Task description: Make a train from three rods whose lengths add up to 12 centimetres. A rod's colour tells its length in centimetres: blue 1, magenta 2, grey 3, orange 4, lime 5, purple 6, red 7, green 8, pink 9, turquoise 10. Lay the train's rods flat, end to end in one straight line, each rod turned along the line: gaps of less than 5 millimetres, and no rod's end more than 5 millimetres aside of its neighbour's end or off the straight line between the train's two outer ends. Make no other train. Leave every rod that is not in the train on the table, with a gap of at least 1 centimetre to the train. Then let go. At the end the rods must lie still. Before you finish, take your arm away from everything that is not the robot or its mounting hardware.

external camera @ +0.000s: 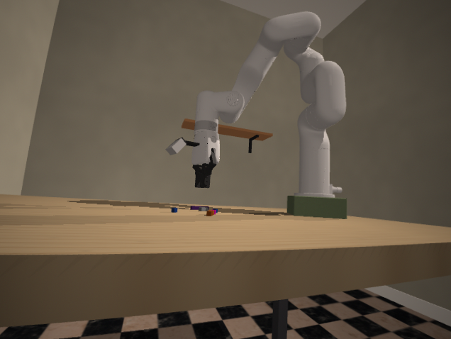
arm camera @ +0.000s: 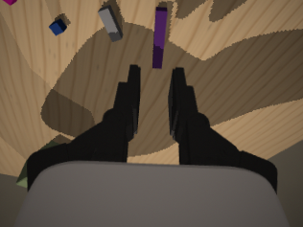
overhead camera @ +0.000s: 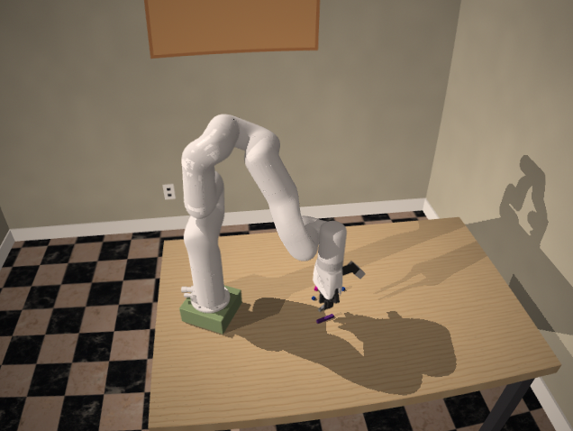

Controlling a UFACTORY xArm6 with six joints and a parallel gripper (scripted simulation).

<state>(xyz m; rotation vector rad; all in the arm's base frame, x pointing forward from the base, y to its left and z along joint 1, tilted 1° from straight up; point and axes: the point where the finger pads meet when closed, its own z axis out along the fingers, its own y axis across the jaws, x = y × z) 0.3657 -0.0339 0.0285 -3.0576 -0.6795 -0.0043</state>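
My hand is 80 mm above the purple rod. Round my hand: grey rod: 80 mm below, 40 mm to the left; orange rod: 170 mm to the left, 80 mm below, 10 mm behind; magenta rod: 140 mm to the left, 80 mm below, 20 mm behind.
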